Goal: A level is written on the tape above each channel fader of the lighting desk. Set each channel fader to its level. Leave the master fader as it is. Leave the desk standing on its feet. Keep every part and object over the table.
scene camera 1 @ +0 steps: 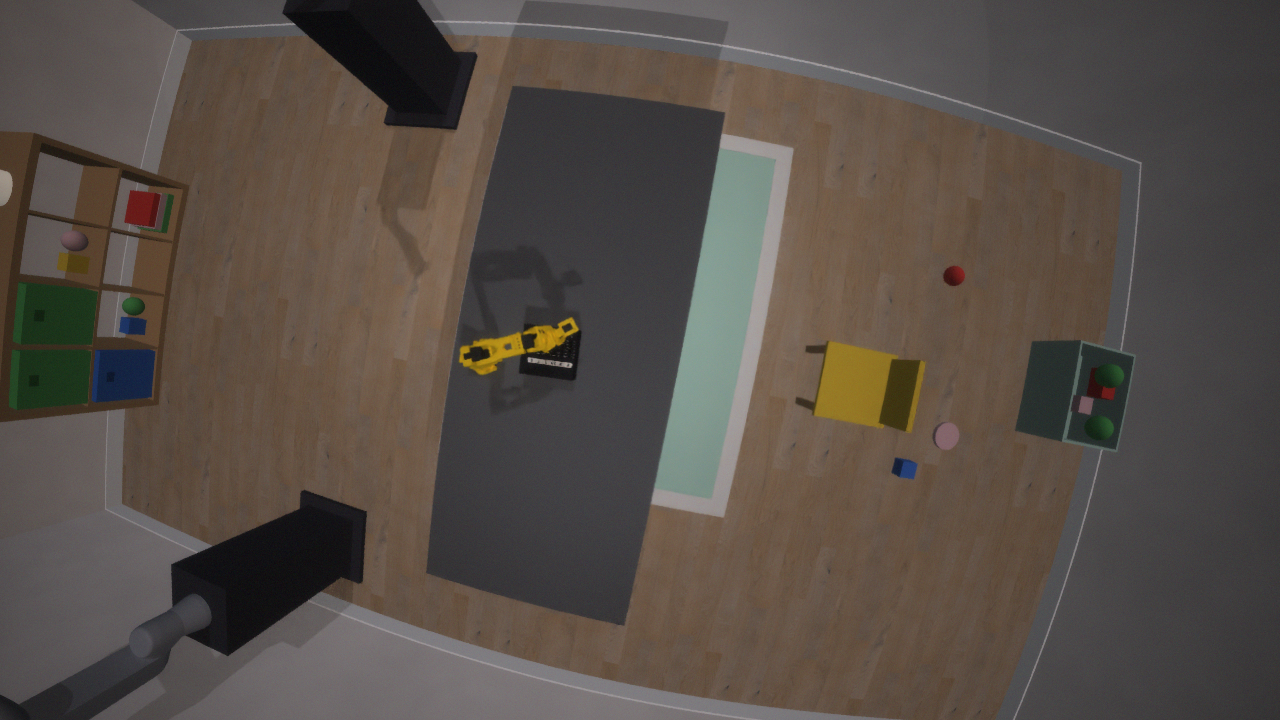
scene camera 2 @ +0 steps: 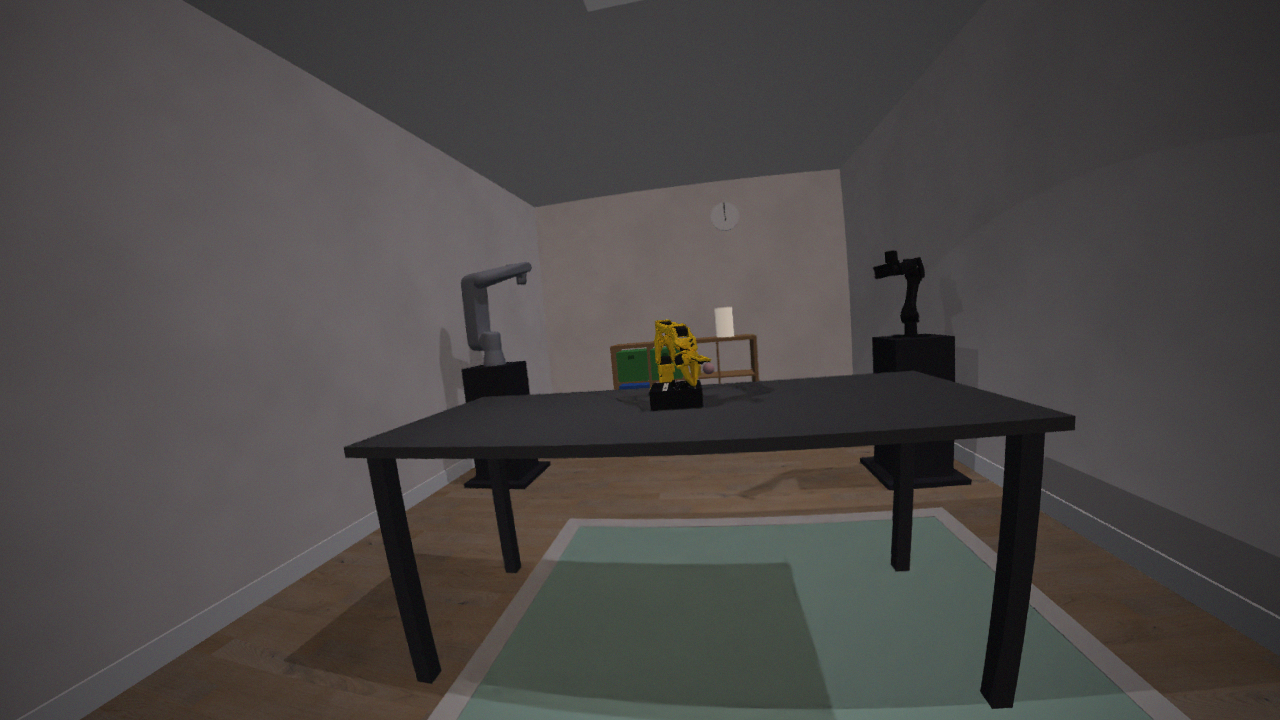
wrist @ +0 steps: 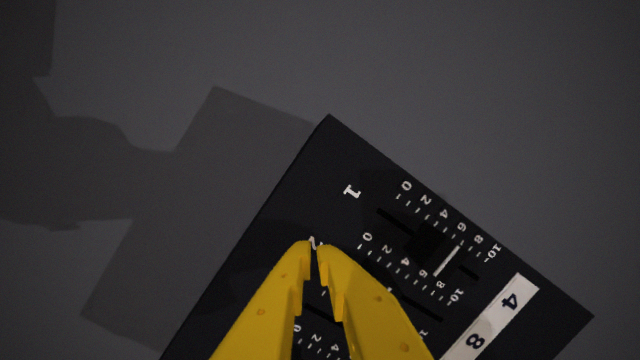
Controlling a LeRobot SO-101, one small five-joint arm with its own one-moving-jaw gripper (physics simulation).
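Places are measured from the arm's base along level axes (x ahead, y left, z up), in centimetres.
Where they show: hand at its tool point: (scene camera 2: 694, 384) (wrist: 310, 254).
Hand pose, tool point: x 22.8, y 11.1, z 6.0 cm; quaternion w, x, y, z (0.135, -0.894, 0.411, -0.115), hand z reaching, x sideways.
Observation:
Each offset is from my tool point to the centre of the thing. Level surfaces: height alone.
The black lighting desk @(dx -3.7, dy -5.5, dz -2.6 cm) (scene camera 1: 561, 374) (scene camera 2: 676, 401) (wrist: 295, 195) stands flat on the dark table @(dz -6.0 cm) (scene camera 1: 572, 501) (scene camera 2: 805, 420), turned diagonally in the wrist view. The white tape @(dx -2.6, dy -8.4, dz -0.5 cm) (scene camera 1: 549, 362) (wrist: 492, 318) shows 4 for channel 1 and 8 for channel 2. The channel 1 fader @(dx +2.6, dy -3.1, dz +0.2 cm) (wrist: 446, 260) has its white line between the 6 and 8 marks. The channel 2 fader is mostly hidden behind a jaw; a bit of its white line shows. My gripper (wrist: 314, 246) is shut and empty, its tips over the "2" label in the wrist view. The other channels and the master fader are hidden or out of the wrist view.
My yellow arm (scene camera 1: 510, 346) (scene camera 2: 675, 344) reaches over the desk from the table's left edge in the first scene view. Its shadow falls on the table. A yellow chair (scene camera 1: 854, 385), a shelf unit (scene camera 1: 174, 300) and two black pedestals (scene camera 1: 268, 559) (scene camera 1: 393, 62) stand apart from the table.

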